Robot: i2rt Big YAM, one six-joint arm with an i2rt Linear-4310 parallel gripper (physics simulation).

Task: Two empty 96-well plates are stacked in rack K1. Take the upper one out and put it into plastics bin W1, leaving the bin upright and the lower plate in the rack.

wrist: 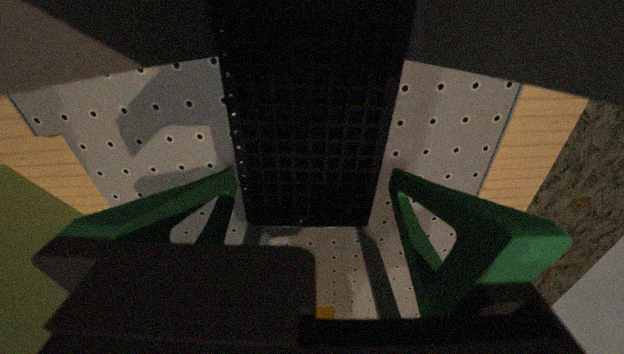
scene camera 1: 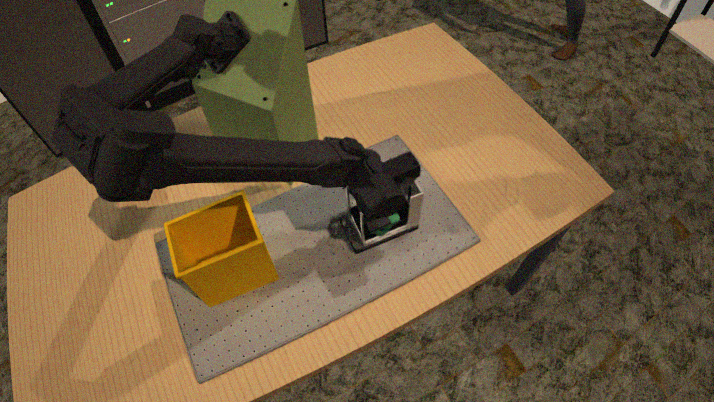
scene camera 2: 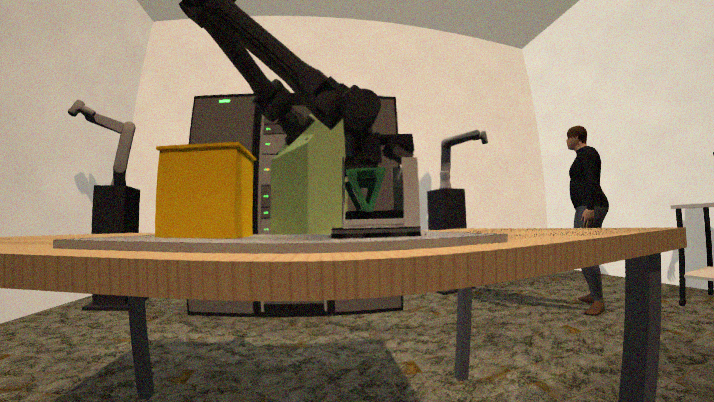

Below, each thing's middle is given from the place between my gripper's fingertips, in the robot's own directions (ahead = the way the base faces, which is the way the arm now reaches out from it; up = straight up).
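Black 96-well plate (wrist: 310, 98), 2 cm left of my hand. Yellow bin W1 (scene camera 2: 205, 190), 5 cm above my hand, 11 cm behind, 31 cm to the right.
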